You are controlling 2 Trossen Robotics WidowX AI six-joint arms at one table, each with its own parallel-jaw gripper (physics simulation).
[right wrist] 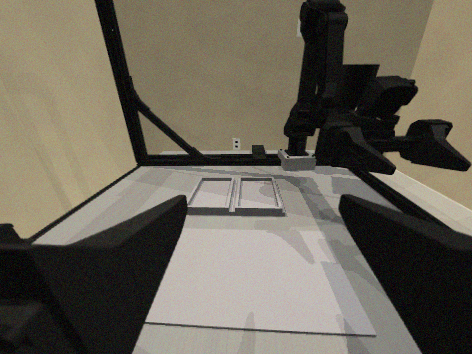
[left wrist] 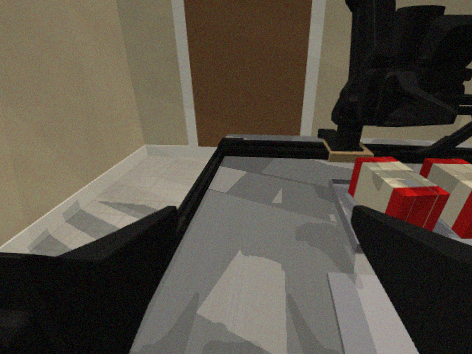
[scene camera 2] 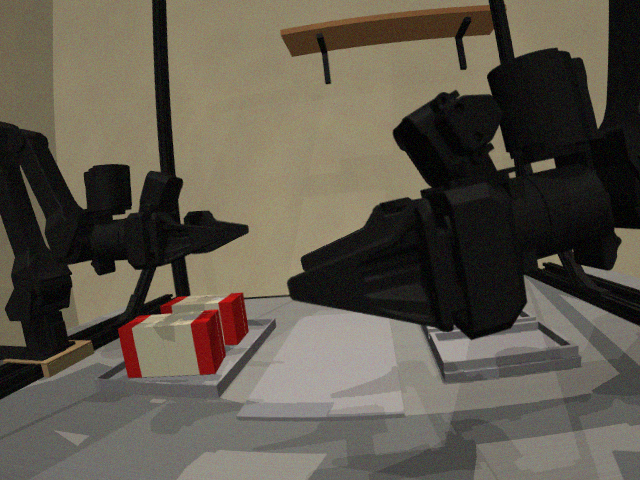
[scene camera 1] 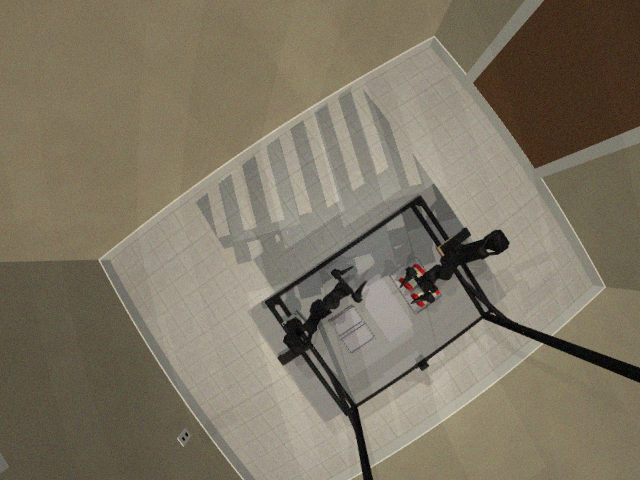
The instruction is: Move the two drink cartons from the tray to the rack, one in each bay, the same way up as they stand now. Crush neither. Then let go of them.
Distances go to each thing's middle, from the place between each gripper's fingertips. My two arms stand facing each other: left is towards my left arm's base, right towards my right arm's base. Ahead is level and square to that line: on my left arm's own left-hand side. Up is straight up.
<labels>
My right hand is 18 cm above the pale mat [scene camera 2: 331, 367], 9 cm to the right of it and 6 cm past it.
My left gripper is now 240 mm past the pale mat, 50 mm to the left of it and 150 mm above it.
</labels>
